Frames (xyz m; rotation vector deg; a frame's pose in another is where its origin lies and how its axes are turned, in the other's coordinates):
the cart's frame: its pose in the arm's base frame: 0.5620 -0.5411 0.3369 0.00 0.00 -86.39
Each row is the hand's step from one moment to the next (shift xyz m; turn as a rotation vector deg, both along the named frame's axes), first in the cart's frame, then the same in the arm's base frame.
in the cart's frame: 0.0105 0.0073 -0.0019 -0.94 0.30 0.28
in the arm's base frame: 0.0079 -0.0100 -0.0019 0.24 0.96 0.28
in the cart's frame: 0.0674 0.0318 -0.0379 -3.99 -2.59 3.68
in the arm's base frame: 0.0360 -0.0653 -0.0379 -2.84 3.82 3.68
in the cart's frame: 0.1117 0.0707 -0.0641 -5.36 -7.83 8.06
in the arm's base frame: 0.0776 -0.1070 -0.0641 -8.15 4.86 8.06
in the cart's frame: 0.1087 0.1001 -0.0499 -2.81 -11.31 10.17
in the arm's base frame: 0.1067 -0.1022 -0.0499 -11.46 2.09 10.17
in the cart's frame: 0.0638 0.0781 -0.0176 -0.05 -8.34 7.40
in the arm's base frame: 0.0820 -0.0588 -0.0176 -8.33 -0.48 7.40
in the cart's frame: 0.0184 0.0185 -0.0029 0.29 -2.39 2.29
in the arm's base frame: 0.0196 -0.0172 -0.0029 -2.37 -0.44 2.29
